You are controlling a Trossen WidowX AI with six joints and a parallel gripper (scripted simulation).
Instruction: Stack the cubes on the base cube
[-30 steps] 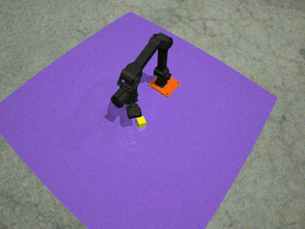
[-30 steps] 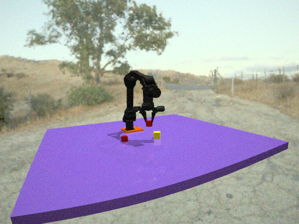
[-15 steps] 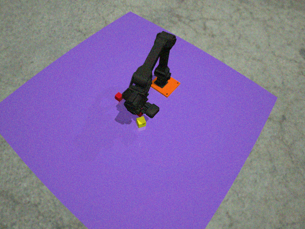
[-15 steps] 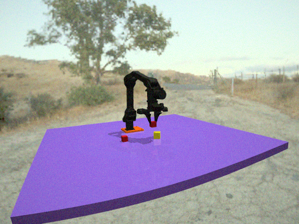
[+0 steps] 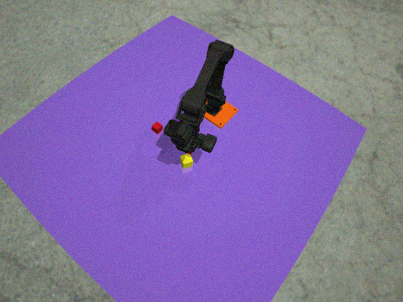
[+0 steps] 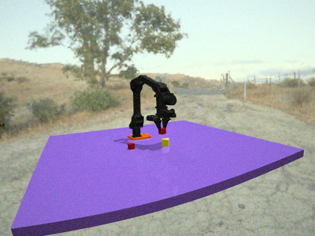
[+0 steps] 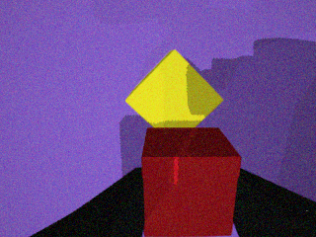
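Right now the yellow base cube is 20 mm ahead of my gripper tip, 10 mm to the left of it and 70 mm below it.
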